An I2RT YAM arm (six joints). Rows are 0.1 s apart.
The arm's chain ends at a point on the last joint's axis. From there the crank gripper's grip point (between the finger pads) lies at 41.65 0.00 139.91 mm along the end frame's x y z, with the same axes.
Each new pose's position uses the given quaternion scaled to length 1; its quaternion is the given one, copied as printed.
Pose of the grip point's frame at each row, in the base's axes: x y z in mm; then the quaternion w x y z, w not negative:
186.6 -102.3 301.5 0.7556 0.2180 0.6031 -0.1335
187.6 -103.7 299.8 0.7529 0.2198 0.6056 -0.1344
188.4 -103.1 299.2 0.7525 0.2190 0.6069 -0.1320
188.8 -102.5 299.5 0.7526 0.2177 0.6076 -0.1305
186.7 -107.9 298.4 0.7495 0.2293 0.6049 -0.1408
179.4 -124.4 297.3 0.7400 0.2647 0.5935 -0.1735
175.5 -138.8 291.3 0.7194 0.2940 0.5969 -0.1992
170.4 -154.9 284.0 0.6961 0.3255 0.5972 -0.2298
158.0 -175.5 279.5 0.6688 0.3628 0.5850 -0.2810
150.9 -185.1 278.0 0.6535 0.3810 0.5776 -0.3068
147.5 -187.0 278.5 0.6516 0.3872 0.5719 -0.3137
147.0 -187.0 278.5 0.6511 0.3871 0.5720 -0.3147
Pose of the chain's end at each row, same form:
57.4 -36.2 317.1 0.7556 0.2180 0.6031 -0.1335
58.7 -37.3 316.5 0.7529 0.2198 0.6056 -0.1344
59.2 -37.4 316.2 0.7525 0.2190 0.6069 -0.1320
59.3 -37.3 316.6 0.7526 0.2177 0.6076 -0.1305
59.4 -38.7 316.0 0.7495 0.2293 0.6049 -0.1408
59.6 -43.2 316.0 0.7400 0.2647 0.5935 -0.1735
63.1 -49.0 315.9 0.7194 0.2940 0.5969 -0.1992
67.5 -56.0 314.4 0.6961 0.3255 0.5972 -0.2298
70.5 -63.6 313.2 0.6688 0.3628 0.5850 -0.2810
72.0 -67.5 313.2 0.6535 0.3810 0.5776 -0.3068
71.0 -67.6 313.2 0.6516 0.3872 0.5719 -0.3137
70.7 -67.5 313.2 0.6511 0.3871 0.5720 -0.3147

